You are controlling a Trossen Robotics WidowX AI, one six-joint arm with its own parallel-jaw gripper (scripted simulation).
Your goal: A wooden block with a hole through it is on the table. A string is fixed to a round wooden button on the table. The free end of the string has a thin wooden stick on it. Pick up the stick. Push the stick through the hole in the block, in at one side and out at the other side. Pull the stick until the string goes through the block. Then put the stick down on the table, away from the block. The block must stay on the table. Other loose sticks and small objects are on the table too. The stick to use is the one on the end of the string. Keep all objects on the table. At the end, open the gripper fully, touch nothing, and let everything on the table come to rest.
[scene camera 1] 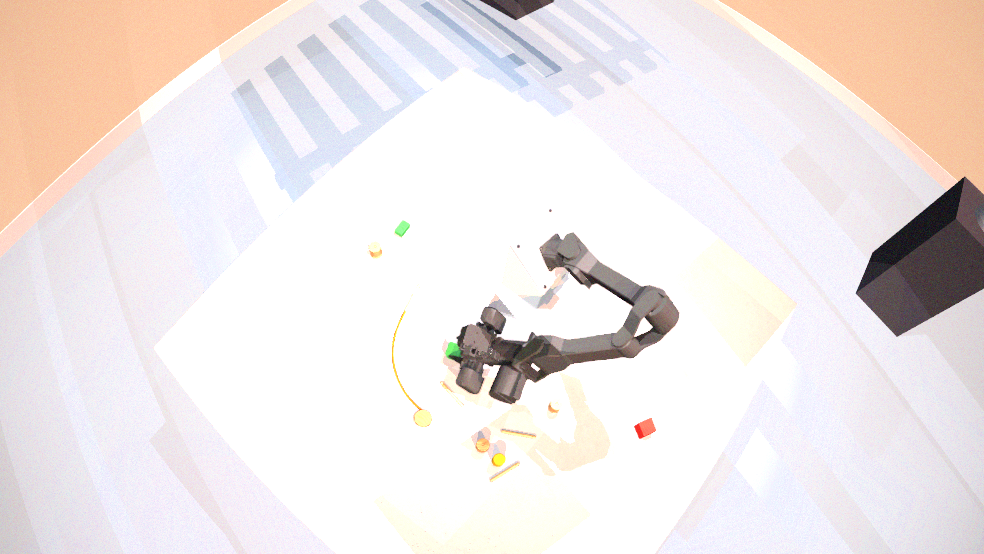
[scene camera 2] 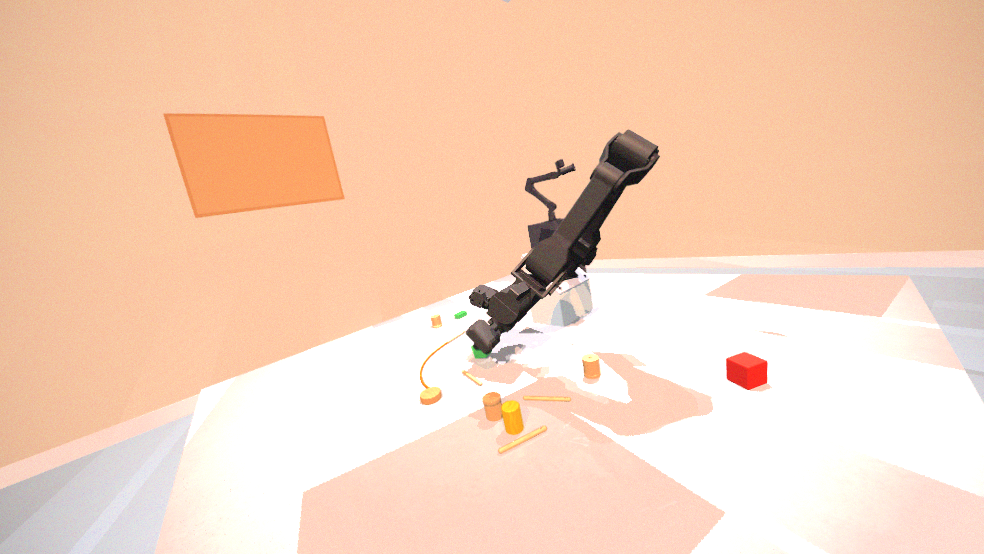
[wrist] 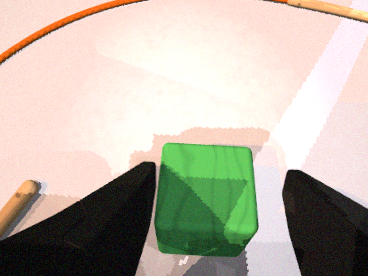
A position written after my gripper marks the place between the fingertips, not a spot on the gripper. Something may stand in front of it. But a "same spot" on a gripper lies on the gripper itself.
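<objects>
Scene camera 1 shows my gripper, and so does scene camera 2; on my gripper, (scene camera 1: 475, 389) and (scene camera 2: 485, 337) are the same spot. My gripper is visible in the wrist view (220, 178) as well.
</objects>
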